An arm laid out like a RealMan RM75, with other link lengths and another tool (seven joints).
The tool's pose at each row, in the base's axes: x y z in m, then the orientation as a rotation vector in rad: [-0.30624 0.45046 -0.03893 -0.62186 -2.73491 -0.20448]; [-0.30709 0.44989 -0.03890 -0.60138 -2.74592 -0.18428]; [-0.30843 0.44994 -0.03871 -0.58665 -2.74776 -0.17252]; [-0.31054 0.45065 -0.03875 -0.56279 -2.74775 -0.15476]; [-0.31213 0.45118 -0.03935 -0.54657 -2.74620 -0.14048]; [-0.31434 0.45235 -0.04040 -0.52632 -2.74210 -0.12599]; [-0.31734 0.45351 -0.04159 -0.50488 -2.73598 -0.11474]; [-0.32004 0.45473 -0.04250 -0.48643 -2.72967 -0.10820]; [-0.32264 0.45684 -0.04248 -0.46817 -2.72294 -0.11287]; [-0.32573 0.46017 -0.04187 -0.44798 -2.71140 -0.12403]
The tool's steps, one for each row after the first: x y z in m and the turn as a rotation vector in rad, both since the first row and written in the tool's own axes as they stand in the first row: [0.00051 -0.00088 0.00009 0.01553 -0.00752 -0.01344]; [0.00173 -0.00142 0.00031 0.02564 -0.00702 -0.02215]; [0.00380 -0.00172 0.00109 0.04155 -0.00345 -0.03584]; [0.00515 -0.00199 0.00221 0.05412 0.00006 -0.04460]; [0.00713 -0.00199 0.00407 0.06786 0.00670 -0.05555]; [0.00973 -0.00235 0.00627 0.07990 0.01573 -0.06735]; [0.01220 -0.00252 0.00814 0.08829 0.02475 -0.07772]; [0.01525 -0.00178 0.00930 0.08898 0.03540 -0.08928]; [0.01941 -0.00012 0.01030 0.08620 0.05173 -0.10206]
